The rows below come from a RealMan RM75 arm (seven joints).
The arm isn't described. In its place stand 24 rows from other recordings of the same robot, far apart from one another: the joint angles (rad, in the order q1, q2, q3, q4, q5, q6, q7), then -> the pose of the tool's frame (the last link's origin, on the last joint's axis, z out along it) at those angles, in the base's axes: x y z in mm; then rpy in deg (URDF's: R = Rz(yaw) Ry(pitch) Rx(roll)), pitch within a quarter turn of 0, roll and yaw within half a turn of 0.
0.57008 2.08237 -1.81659 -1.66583 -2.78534 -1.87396 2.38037 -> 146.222 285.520 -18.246 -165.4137 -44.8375 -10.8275
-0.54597 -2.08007 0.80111 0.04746 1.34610 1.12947 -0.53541 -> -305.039 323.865 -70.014 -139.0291 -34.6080 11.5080
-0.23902 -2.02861 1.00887 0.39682 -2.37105 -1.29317 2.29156 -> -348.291 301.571 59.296 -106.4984 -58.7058 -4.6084
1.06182 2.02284 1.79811 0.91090 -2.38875 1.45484 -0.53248 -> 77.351 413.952 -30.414 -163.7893 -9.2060 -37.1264
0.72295 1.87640 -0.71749 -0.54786 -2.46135 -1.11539 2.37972 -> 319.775 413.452 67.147 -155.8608 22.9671 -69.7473
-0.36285 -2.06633 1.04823 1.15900 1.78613 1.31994 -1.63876 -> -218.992 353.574 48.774 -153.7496 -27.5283 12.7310
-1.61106 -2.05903 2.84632 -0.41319 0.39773 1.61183 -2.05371 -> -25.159 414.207 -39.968 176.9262 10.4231 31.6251
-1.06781 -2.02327 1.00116 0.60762 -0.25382 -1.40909 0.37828 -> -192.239 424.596 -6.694 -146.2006 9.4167 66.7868
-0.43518 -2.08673 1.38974 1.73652 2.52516 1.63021 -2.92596 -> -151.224 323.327 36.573 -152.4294 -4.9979 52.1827
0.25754 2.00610 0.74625 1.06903 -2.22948 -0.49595 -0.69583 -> 190.137 312.598 -96.800 -119.4116 24.8277 2.8704
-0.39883 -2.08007 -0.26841 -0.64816 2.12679 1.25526 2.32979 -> -191.226 263.068 -113.039 -131.7861 65.1141 -75.1424
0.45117 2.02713 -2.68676 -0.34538 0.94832 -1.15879 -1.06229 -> 276.623 320.608 -60.992 -109.0349 -19.4805 28.3564
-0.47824 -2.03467 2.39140 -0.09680 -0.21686 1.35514 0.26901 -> -333.552 284.969 -42.990 -128.0833 -2.8091 -22.7978
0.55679 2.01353 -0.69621 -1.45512 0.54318 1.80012 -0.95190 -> 247.542 342.146 141.447 -149.4026 4.2052 -44.6605
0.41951 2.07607 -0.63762 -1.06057 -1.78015 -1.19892 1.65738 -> 273.205 377.631 125.815 -132.1567 43.6139 -16.3105
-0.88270 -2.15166 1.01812 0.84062 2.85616 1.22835 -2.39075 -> -201.922 418.806 -28.548 -147.6351 8.2478 43.7211
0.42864 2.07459 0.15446 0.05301 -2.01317 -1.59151 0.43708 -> 285.232 283.959 -26.524 -113.7824 55.8773 14.8192
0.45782 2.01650 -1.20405 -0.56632 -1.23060 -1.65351 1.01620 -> 211.256 310.836 2.662 -162.3622 50.3660 4.0714
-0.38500 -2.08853 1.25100 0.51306 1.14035 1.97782 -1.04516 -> -199.034 247.577 -4.245 175.2703 -67.1813 8.4162
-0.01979 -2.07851 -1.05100 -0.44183 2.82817 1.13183 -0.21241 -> -349.113 224.847 -45.881 -108.4940 -47.8545 6.9129
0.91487 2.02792 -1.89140 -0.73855 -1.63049 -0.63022 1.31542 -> 92.806 412.858 -113.709 -157.4145 -3.5410 22.9007
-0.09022 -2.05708 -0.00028 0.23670 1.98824 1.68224 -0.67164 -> -386.571 166.327 16.757 -125.2334 -51.0421 10.7627
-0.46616 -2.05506 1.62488 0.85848 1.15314 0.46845 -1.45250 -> -209.420 407.403 -37.985 -139.2917 -36.4545 21.1642
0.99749 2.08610 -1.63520 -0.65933 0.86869 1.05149 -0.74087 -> 135.951 399.053 -108.626 -162.2320 -12.3302 -28.8383
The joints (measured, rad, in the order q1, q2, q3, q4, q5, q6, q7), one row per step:
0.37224, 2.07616, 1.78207, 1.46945, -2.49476, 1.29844, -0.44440
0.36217, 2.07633, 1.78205, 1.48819, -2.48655, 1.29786, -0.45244
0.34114, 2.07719, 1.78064, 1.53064, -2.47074, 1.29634, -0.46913
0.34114, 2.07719, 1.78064, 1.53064, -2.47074, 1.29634, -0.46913
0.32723, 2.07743, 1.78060, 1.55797, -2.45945, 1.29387, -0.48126
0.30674, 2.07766, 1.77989, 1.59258, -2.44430, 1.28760, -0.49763
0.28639, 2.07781, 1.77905, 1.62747, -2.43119, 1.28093, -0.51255
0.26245, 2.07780, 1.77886, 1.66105, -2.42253, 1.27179, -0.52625
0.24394, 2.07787, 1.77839, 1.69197, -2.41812, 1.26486, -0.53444
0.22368, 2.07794, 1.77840, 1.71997, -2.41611, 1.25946, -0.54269
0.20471, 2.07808, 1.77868, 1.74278, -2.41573, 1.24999, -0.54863
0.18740, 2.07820, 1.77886, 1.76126, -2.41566, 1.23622, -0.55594
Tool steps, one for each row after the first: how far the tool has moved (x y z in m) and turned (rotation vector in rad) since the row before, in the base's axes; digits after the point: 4 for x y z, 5 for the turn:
-0.0019, -0.0013, 0.0022, 0.00633, 0.00411, 0.01411
-0.0048, -0.0027, 0.0046, 0.01427, 0.00673, 0.03298
0.0000, 0.0000, 0.0000, 0.00000, 0.00000, 0.00000
-0.0031, -0.0017, 0.0033, 0.01087, 0.00444, 0.02243
-0.0033, -0.0026, 0.0043, 0.01583, 0.00551, 0.02805
-0.0032, -0.0026, 0.0045, 0.01716, 0.00356, 0.02710
-0.0012, -0.0031, 0.0049, 0.02072, -0.00026, 0.02098
-0.0020, -0.0024, 0.0045, 0.01917, -0.00192, 0.01809
-0.0003, -0.0030, 0.0042, 0.01721, -0.00453, 0.01253
0.0004, -0.0024, 0.0039, 0.01937, -0.00386, 0.00836
0.0006, -0.0017, 0.0037, 0.02087, -0.00428, 0.00877

